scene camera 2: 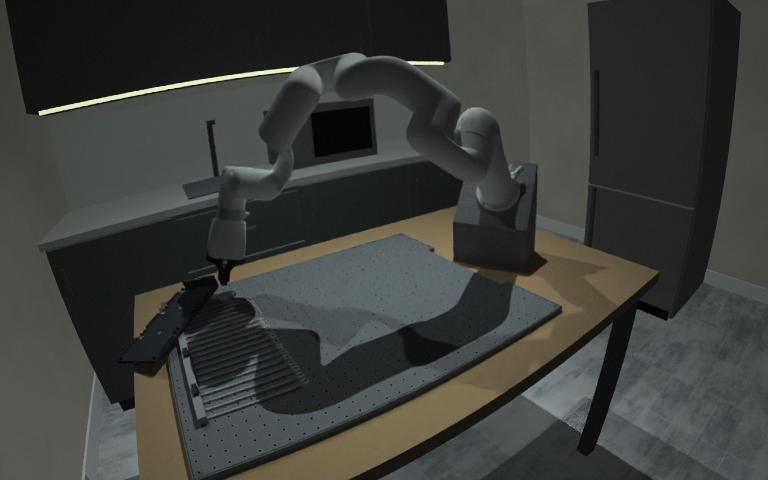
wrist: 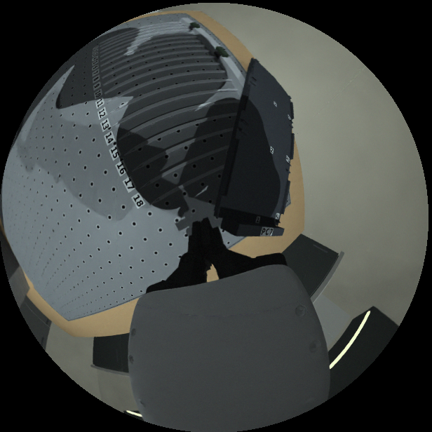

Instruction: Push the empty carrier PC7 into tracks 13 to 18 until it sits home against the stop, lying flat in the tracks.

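The black carrier PC7 lies slantwise across the far end of the stop rail. It covers the stop-side ends of the higher-numbered tracks and sticks out past the left edge of the pegboard. It looks tilted, not flat in the tracks; what it rests on is hidden. The ribbed tracks show beside it, with labels 13 to 18 readable in the wrist view. My gripper is shut and empty, pointing down beside the carrier's labelled end. Whether the fingertips touch it cannot be told.
The perforated grey pegboard lies on the wooden table. Two small dark green parts sit on the stop rail. The robot's base block stands at the table's back right.
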